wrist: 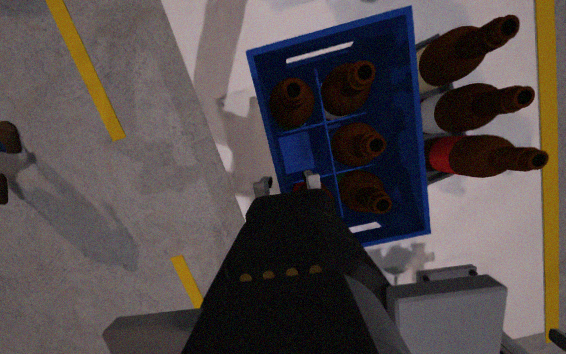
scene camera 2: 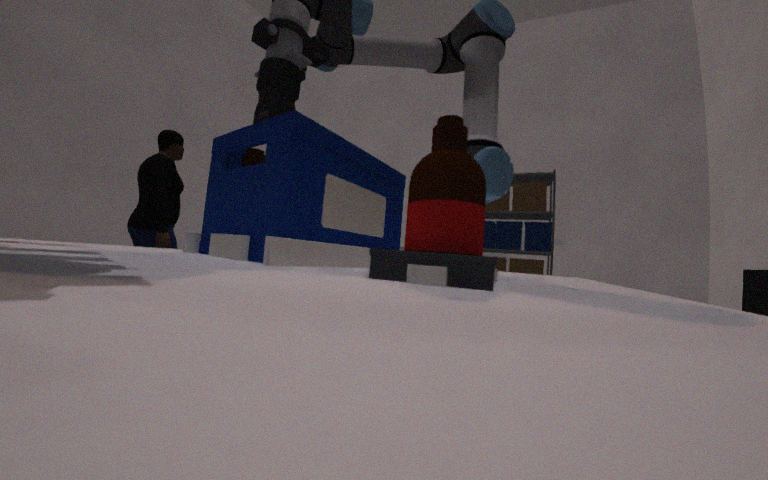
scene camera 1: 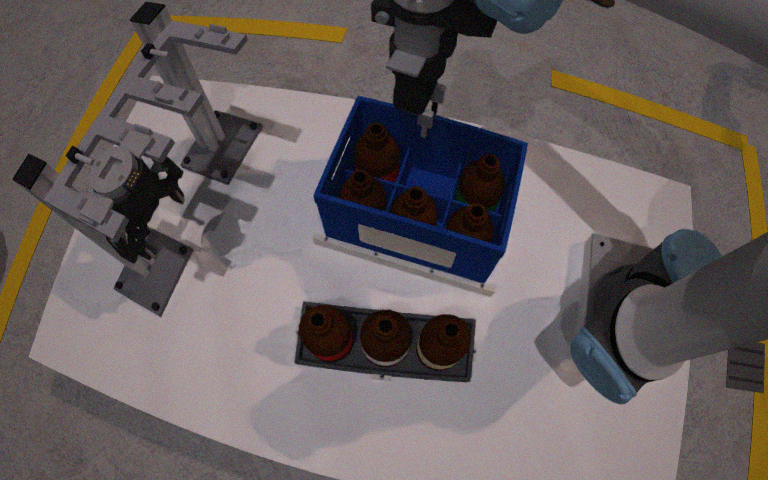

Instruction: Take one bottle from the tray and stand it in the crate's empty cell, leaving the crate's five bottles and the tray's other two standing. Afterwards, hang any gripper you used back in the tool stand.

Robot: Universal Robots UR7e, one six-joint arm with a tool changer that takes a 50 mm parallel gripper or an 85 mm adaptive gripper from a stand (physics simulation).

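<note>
The blue crate (scene camera 1: 334, 212) (scene camera 2: 283, 192) (wrist: 422, 175) holds five upright brown bottles. Its empty cell (scene camera 1: 430, 183) (wrist: 296, 152) is the middle one of the back row. The dark tray (scene camera 1: 339, 366) (scene camera 2: 470, 274) holds three standing bottles: red-labelled (scene camera 1: 325, 336) (scene camera 2: 445, 186) (wrist: 480, 156), white-labelled (scene camera 1: 386, 339) (wrist: 470, 107) and cream-labelled (scene camera 1: 444, 342) (wrist: 452, 57). My parallel gripper (scene camera 1: 431, 110) (wrist: 286, 184) is open, without a bottle. Its fingers appear on either side of the crate's back wall, one on the inner side near the empty cell. The crate hides the fingertips in scene camera 2.
The tool stand (scene camera 1: 195, 96) is left of the crate; the black adaptive gripper (scene camera 1: 141, 198) hangs in it. The robot's base (scene camera 1: 645, 328) is at the right. A person (scene camera 2: 158, 192) and a shelf rack (scene camera 2: 553, 226) stand in the background.
</note>
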